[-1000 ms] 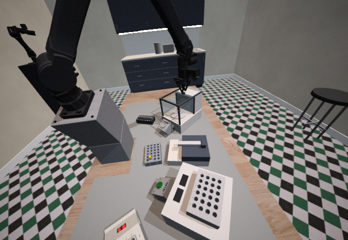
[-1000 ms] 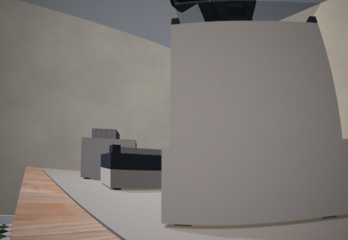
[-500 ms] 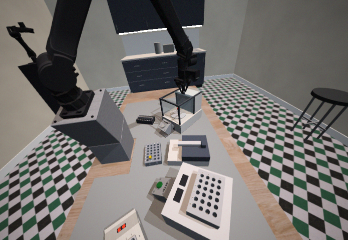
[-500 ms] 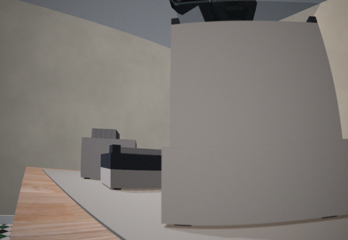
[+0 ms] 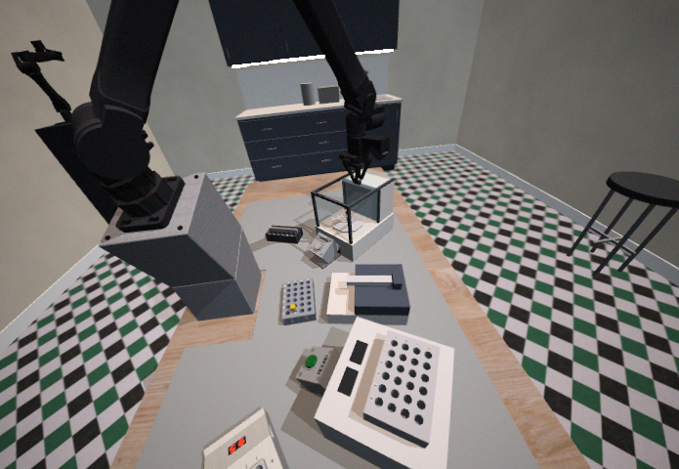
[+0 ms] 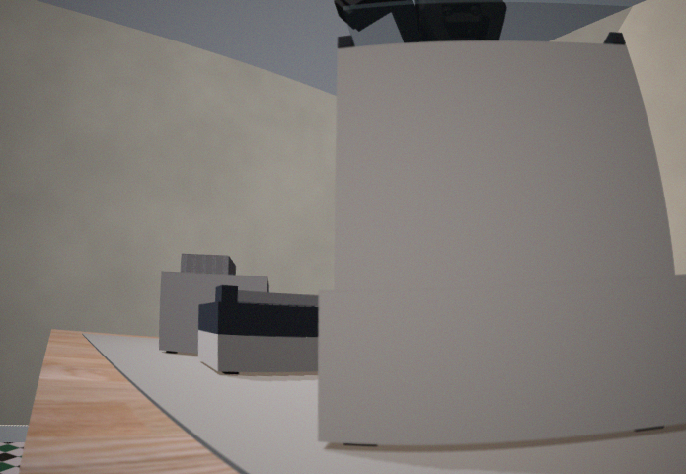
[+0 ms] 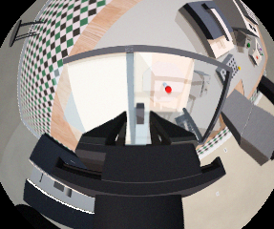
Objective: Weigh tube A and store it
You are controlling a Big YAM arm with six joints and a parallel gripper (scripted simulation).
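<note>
My gripper is now 2 cm to the right of the balance door, 2 cm short of it and 1 cm above it. The rest, counted from my hand: magnet block 30 cm behind, 20 cm below, 2 cm to the left; spectrophotometer 33 cm to the right, 16 cm below, 3 cm behind; tube rack 31 cm to the right, 22 cm behind, 21 cm below.
</note>
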